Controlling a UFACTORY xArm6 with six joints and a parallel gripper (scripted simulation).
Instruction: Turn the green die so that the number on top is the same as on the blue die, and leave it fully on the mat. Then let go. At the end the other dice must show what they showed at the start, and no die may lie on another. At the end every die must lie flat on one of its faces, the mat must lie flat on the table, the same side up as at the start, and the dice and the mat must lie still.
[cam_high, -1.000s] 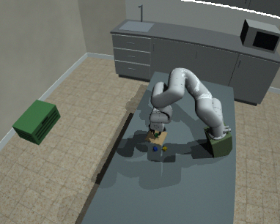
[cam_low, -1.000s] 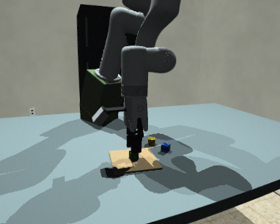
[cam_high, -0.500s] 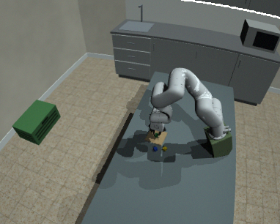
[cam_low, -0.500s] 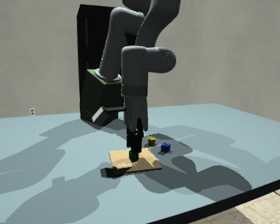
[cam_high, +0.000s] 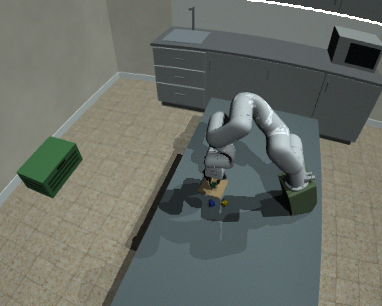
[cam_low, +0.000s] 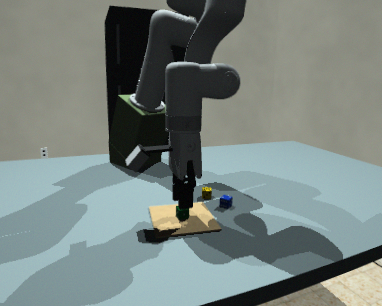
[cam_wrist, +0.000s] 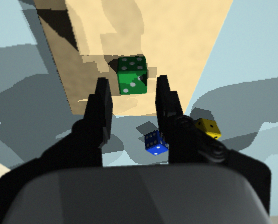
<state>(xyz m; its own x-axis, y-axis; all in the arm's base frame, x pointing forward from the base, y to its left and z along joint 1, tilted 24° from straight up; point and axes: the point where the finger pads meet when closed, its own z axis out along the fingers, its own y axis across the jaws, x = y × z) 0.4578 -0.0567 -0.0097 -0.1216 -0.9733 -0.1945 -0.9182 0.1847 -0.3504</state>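
Right now the green die is 4 cm below my hand. Also, from my hand: yellow die: 11 cm to the left, 8 cm behind, 4 cm below; then tan mat: 5 cm below; then blue die: 13 cm to the left, 4 cm below, 1 cm behind.
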